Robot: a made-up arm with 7 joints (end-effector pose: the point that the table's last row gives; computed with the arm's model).
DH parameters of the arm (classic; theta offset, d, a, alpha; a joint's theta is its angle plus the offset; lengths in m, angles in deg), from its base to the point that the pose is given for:
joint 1: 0 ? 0 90
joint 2: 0 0.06 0 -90
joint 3: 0 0.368 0.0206 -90
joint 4: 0 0.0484 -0.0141 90
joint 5: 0 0.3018 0 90
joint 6: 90 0.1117 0.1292 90
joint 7: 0 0.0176 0 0
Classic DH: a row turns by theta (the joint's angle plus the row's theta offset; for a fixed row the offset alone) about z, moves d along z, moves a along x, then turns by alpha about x.
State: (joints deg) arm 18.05 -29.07 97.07 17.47 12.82 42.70 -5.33
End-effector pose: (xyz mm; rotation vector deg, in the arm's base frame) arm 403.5 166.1 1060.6 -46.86 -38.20 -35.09
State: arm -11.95 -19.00 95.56 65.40 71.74 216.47 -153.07
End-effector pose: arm 56.4 161.1 771.0 114.46 -4.39 59.22
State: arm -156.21 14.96 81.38 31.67 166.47 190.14 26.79
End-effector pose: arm 275.3 35.2 871.3 104.77 82.40 -55.82
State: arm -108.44 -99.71 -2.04 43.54 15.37 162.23 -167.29
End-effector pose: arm -289.7 -431.4 210.0 76.78 25.63 -87.36
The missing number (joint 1, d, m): 0.4141
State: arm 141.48 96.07 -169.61 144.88 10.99 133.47 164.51
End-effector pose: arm 179.4 -115.5 149.7 -41.55 -158.78 -13.99
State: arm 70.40 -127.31 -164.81 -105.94 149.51 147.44 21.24
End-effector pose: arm 165.5 153.6 -21.5 -128.57 -70.25 27.38
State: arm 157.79 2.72 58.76 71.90 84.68 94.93 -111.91
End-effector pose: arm -287.9 -80.3 808.7 35.00 -60.53 3.67
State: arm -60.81 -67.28 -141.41 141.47 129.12 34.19 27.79
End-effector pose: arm -242.0 -58.8 502.3 -72.90 -67.96 103.89
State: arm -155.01 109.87 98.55 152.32 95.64 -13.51 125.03
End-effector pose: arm -56.5 -90.4 313.1 -102.32 -134.63 -0.04
